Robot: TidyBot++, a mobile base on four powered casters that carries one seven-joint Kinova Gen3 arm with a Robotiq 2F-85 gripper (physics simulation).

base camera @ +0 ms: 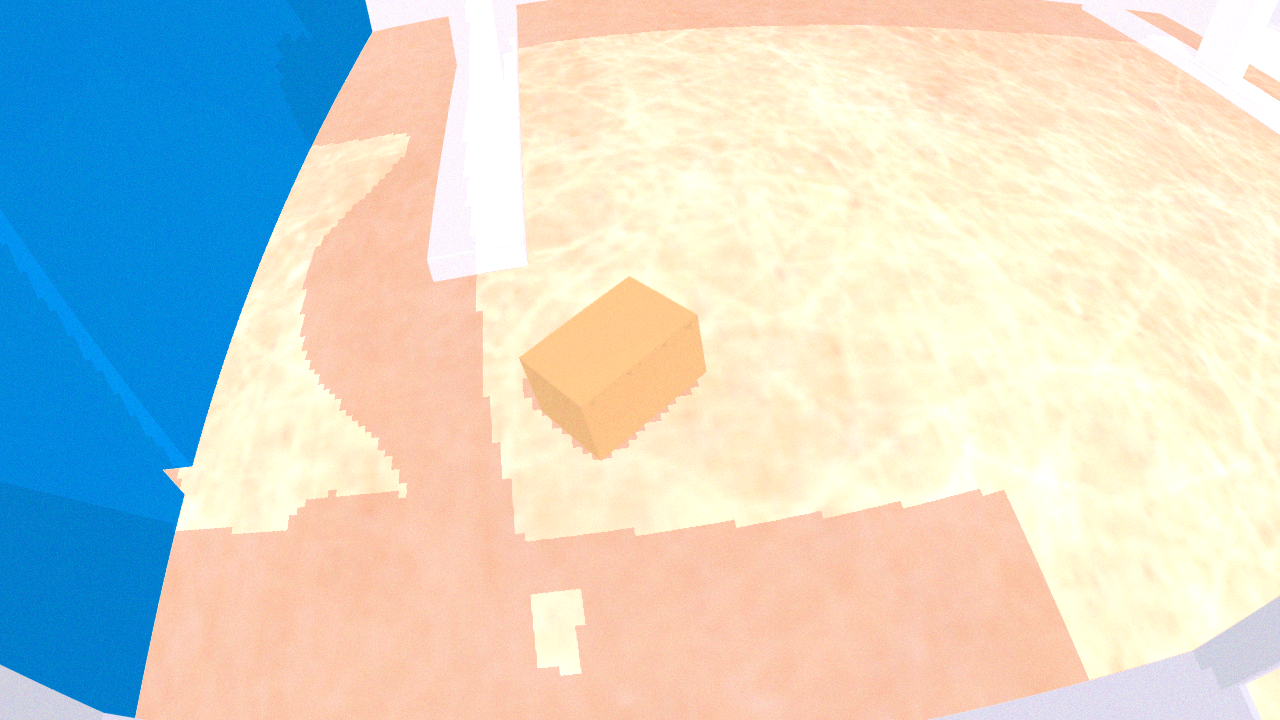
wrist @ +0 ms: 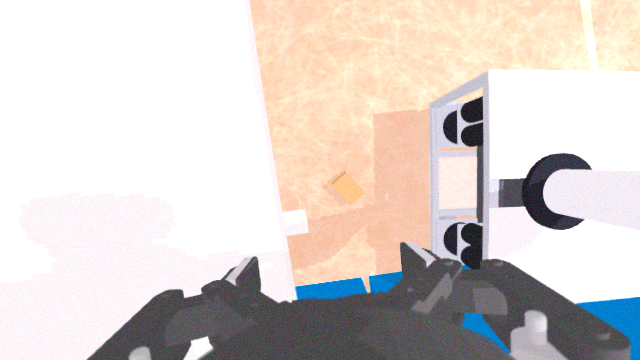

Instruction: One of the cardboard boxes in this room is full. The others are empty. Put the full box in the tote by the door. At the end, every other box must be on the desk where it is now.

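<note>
A cardboard box lies on the floor, apart from the white desk, between the desk's edge and my base. It looks closed on the sides that show; whether it is full cannot be seen. My gripper is open and empty, high above the floor near the desk's edge. The box is well below and ahead of the fingertips, touching neither. No box shows on the part of the desk in the wrist view. The tote by the door cannot be made out in these views.
A white desk leg stands close to the box. A large blue surface rises at the left in the base view. My white mobile base stands at the right in the wrist view. White bars show at the far right.
</note>
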